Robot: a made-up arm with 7 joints.
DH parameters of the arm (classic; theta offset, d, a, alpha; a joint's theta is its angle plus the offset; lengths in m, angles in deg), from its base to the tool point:
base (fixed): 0 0 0 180
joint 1: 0 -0.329 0 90
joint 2: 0 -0.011 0 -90
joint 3: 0 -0.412 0 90
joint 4: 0 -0.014 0 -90
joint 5: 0 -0.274 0 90
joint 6: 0 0 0 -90
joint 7: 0 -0.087 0 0
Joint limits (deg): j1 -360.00..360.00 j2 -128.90..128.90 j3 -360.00..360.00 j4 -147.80..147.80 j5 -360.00..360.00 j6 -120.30..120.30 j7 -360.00..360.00
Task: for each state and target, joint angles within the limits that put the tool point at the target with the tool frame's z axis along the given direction. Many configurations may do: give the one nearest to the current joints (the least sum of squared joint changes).
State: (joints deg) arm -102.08 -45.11 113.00 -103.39 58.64 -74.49 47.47
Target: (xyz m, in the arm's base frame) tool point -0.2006 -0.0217 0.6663 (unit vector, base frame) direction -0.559 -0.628 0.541
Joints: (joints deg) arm -83.51 -31.06 116.53 -96.09 30.29 -101.94 47.47
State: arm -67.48 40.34 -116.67 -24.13 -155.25 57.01 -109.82
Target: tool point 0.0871 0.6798 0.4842 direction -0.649 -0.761 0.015
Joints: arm -104.71 65.37 -116.31 -47.35 -144.93 13.92 -109.82
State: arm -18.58 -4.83 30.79 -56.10 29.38 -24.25 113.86
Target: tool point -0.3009 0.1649 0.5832 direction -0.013 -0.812 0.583
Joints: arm -15.75 -12.10 46.24 -102.28 50.81 -52.45 113.86
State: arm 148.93 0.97 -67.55 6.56 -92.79 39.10 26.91
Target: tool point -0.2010 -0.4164 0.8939 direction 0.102 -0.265 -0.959
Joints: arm 120.67 43.38 -88.94 14.83 -115.73 60.25 26.91
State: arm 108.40 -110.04 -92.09 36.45 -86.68 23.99 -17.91
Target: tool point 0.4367 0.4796 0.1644 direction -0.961 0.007 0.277
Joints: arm 107.57 -112.61 -70.33 53.48 -67.06 29.05 -17.91
